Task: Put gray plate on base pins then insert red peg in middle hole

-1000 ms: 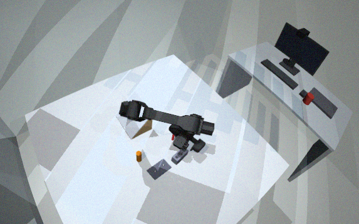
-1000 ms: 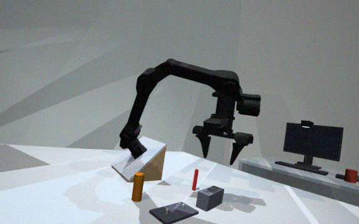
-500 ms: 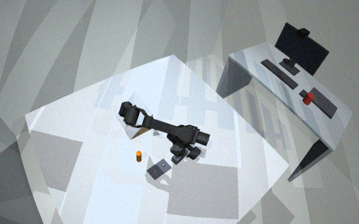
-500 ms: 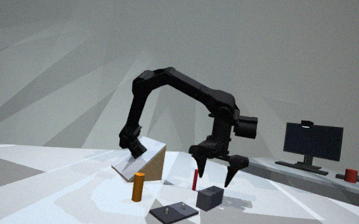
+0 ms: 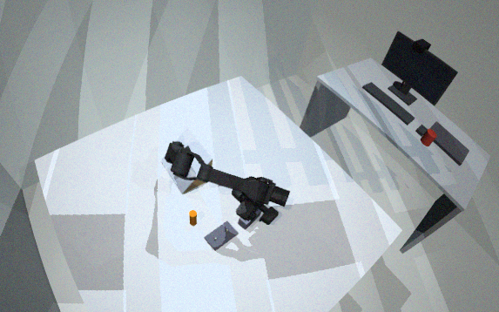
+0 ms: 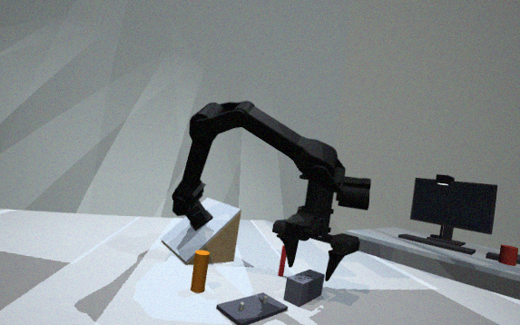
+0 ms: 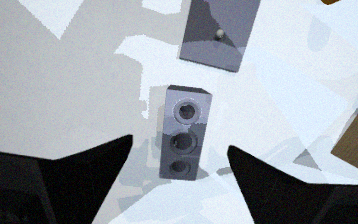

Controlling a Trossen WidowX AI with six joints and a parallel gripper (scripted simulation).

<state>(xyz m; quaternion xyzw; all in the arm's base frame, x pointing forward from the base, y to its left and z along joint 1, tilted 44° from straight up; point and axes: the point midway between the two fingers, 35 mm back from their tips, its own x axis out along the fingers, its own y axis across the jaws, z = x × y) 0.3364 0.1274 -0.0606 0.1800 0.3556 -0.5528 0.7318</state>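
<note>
Now: the gray plate 2 cm below my gripper tip. Also, from my gripper tip: orange cylinder (21 cm to the right, 8 cm behind, 2 cm below); then red peg (12 cm behind, 2 cm to the left, 2 cm below).
</note>
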